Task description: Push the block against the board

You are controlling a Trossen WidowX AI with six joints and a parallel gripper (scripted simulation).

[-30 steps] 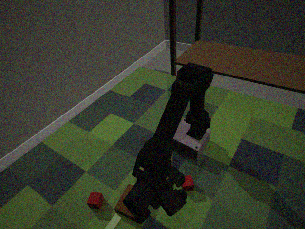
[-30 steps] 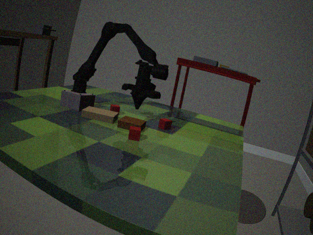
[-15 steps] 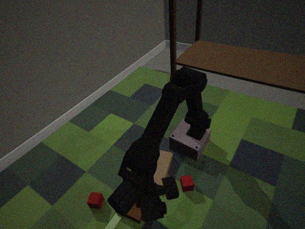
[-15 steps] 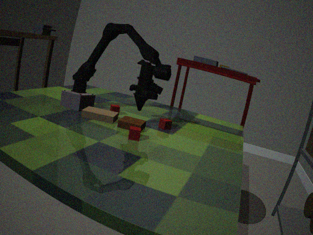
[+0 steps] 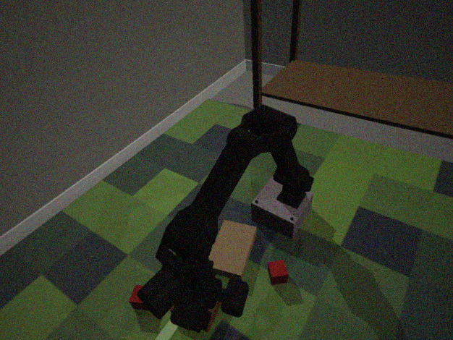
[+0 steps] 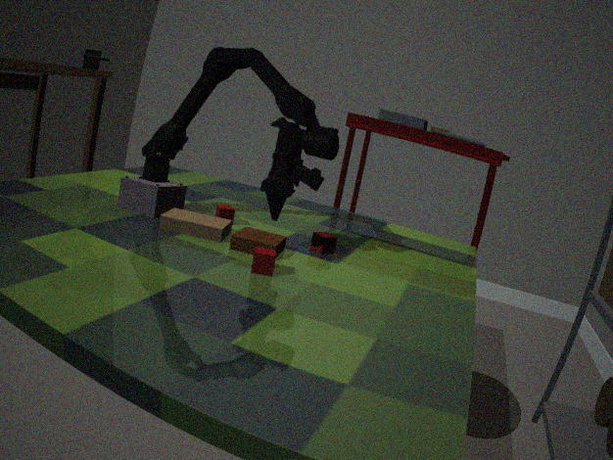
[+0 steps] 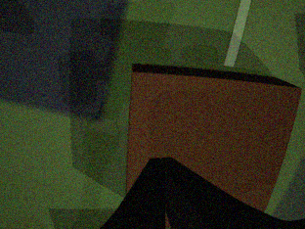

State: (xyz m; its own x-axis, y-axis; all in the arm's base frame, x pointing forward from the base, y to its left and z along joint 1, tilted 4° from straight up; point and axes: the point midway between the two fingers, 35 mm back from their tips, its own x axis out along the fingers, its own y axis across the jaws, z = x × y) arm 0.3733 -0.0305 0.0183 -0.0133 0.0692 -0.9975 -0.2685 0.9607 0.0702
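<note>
Now: gripper tip 1 cm past the dark brown square block, 4 cm to the left of it and 5 cm above it. Also, from my gripper tip: tan board 17 cm behind, 5 cm to the right, 5 cm below.
</note>
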